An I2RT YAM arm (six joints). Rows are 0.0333 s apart.
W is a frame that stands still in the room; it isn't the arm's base.
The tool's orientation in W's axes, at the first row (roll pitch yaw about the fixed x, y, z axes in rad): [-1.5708, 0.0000, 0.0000]
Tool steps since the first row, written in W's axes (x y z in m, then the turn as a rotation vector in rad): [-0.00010, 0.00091, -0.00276, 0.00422, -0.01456, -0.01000]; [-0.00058, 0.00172, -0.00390, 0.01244, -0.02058, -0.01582]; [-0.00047, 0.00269, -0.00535, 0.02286, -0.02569, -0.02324]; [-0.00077, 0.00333, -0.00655, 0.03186, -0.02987, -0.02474]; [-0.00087, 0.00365, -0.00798, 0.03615, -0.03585, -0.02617]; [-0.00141, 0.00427, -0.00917, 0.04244, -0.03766, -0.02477]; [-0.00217, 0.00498, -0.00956, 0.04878, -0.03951, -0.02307]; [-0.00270, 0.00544, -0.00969, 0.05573, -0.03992, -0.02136]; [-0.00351, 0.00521, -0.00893, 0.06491, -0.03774, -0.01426]
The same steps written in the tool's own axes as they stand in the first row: [-0.00010, 0.00276, 0.00091, 0.00422, 0.01000, -0.01456]; [-0.00058, 0.00390, 0.00172, 0.01244, 0.01582, -0.02058]; [-0.00047, 0.00535, 0.00269, 0.02286, 0.02324, -0.02569]; [-0.00077, 0.00655, 0.00333, 0.03186, 0.02474, -0.02987]; [-0.00087, 0.00798, 0.00365, 0.03615, 0.02617, -0.03585]; [-0.00141, 0.00917, 0.00427, 0.04244, 0.02477, -0.03766]; [-0.00217, 0.00956, 0.00498, 0.04878, 0.02307, -0.03951]; [-0.00270, 0.00969, 0.00544, 0.05573, 0.02136, -0.03992]; [-0.00351, 0.00893, 0.00521, 0.06491, 0.01426, -0.03774]
